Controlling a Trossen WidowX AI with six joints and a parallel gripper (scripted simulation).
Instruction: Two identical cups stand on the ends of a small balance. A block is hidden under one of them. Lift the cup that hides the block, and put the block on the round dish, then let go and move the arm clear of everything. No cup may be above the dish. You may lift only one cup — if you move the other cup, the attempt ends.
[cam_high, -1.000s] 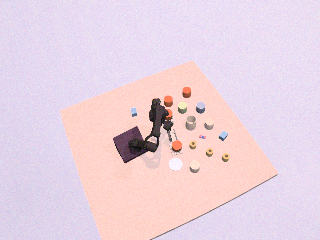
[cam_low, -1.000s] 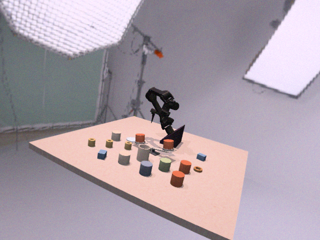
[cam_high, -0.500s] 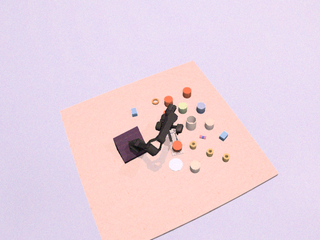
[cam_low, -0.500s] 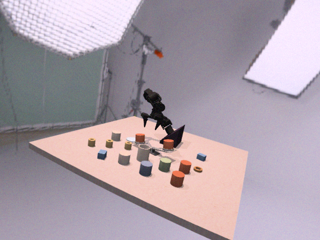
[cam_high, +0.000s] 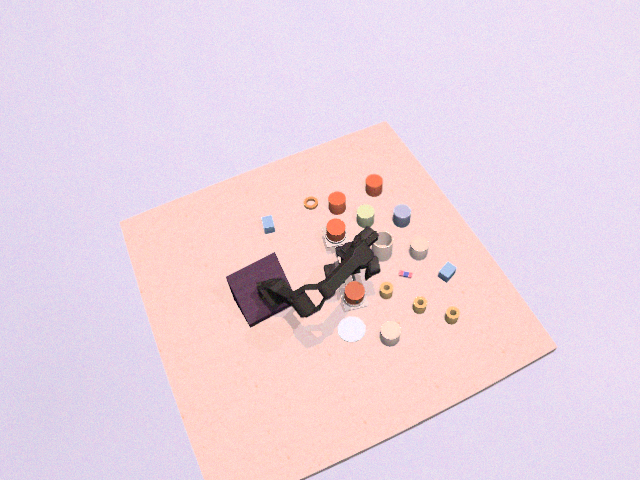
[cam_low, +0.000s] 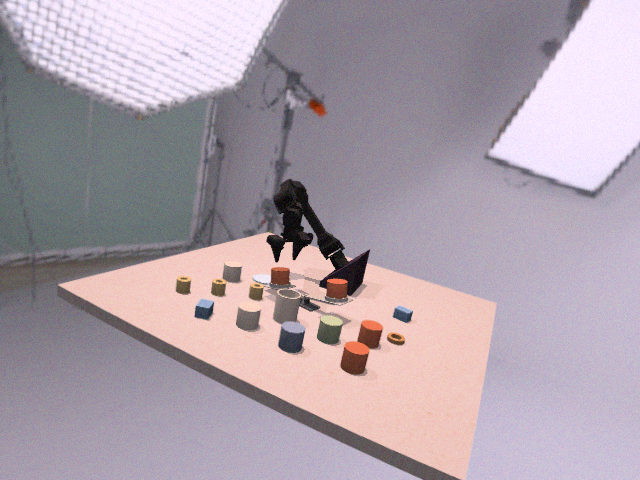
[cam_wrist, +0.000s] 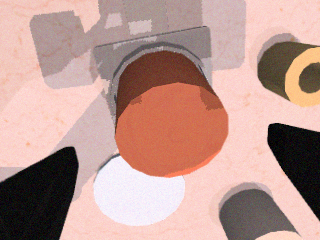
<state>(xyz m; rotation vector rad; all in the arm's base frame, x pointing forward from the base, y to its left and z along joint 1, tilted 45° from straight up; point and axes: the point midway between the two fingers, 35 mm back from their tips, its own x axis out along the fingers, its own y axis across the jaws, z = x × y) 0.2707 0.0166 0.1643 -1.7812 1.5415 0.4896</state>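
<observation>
The pale green block lies 1 cm to the right of my gripper tip and 9 cm below it. The rest, counted from my gripper tip: grey balance (2 cm ahead, 13 cm to the left, 9 cm below); round dish (5 cm behind, 11 cm to the right, 12 cm below).
</observation>
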